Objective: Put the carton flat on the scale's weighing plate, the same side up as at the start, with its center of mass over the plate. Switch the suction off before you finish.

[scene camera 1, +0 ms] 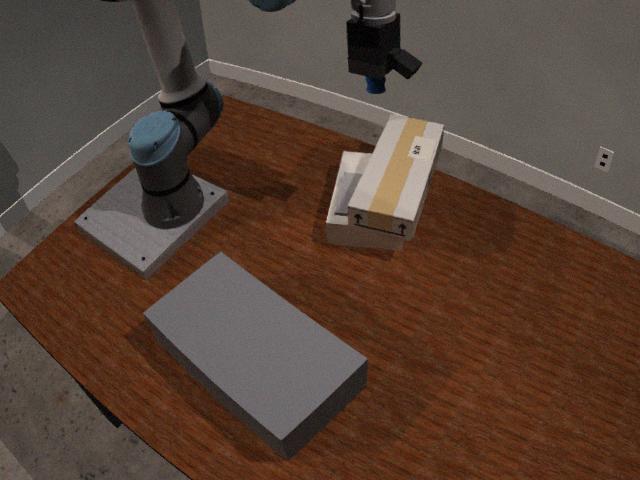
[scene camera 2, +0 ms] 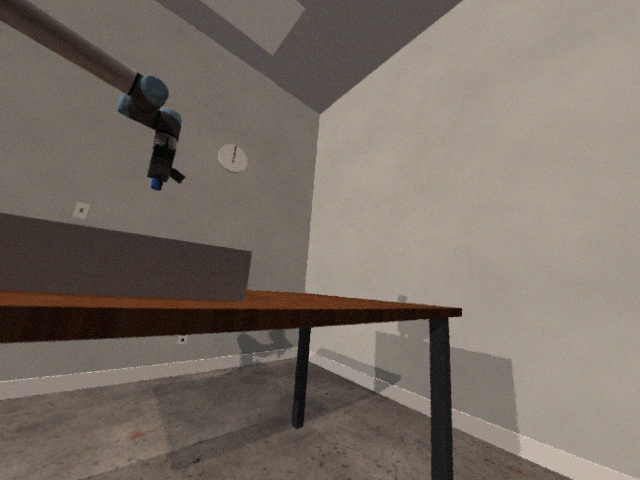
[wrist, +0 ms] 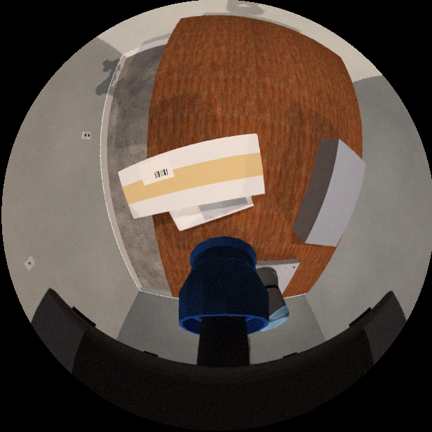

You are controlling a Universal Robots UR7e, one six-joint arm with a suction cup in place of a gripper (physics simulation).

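Places are measured from the arm's base along level axes (x left, y back, z up), in millimetres.
Where they show: hand at its tool point: [scene camera 1: 375, 89] [scene camera 2: 156, 188]; arm's base at its link origin: [scene camera 1: 173, 205].
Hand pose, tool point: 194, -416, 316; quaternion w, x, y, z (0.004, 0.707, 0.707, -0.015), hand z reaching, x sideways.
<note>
Things, the pixels of their top centre, and the offset from my tool point, as dx, dy, dz. Level surfaces: height alone.
- white carton at its top centre: [scene camera 1: 401, 160] +79, -22, -214
- white scale at its top centre: [scene camera 1: 371, 181] +44, +31, -271
- grey weighing plate at its top centre: [scene camera 1: 369, 194] +7, +16, -271
- big grey box at its top centre: [scene camera 1: 246, 336] [scene camera 2: 149, 242] -420, +16, -250
- wooden table at its surface level: dz -349
The white carton [scene camera 1: 388, 178] [wrist: 200, 175], with a tan tape strip on top and up arrows on its near end, lies on the white scale [scene camera 1: 361, 236] [wrist: 186, 221]. It is turned slightly against the scale and overhangs it to the right and at the back in scene camera 1. It looks roughly level; a slight tilt cannot be ruled out. Part of the grey weighing plate [scene camera 1: 349, 188] [wrist: 215, 210] shows at its left; the rest is hidden. My blue suction cup [scene camera 1: 375, 91] [scene camera 2: 156, 188] [wrist: 223, 245] hangs above the carton, apart from it, and holds nothing.
A big grey box [scene camera 1: 253, 343] [scene camera 2: 124, 260] [wrist: 335, 197] stands on the wooden table [scene camera 1: 491, 335] [scene camera 2: 330, 302] [wrist: 250, 75], nearer scene camera 1 than the scale. The arm's base plate [scene camera 1: 118, 232] is at the left. The back table edge and wall lie behind the carton.
</note>
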